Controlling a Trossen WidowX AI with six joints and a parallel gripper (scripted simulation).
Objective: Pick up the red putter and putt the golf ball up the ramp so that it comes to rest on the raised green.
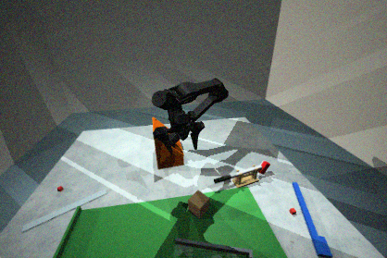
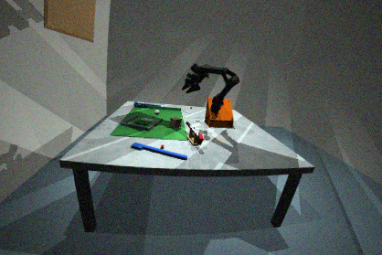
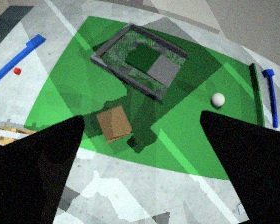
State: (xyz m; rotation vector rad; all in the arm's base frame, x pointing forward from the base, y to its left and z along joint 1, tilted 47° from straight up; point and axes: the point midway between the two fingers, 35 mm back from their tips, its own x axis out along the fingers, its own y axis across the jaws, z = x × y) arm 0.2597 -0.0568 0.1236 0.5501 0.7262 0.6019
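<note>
My gripper tip is now 230 mm above the tan cube, 50 mm to the right of it and 40 mm short of it. From my gripper tip the other things lie so: wooden rack (290 mm to the left, 230 mm below, 70 mm behind); then red putter (280 mm to the left, 200 mm below, 70 mm behind); then green mat (260 mm below, 210 mm ahead, 70 mm to the right).
</note>
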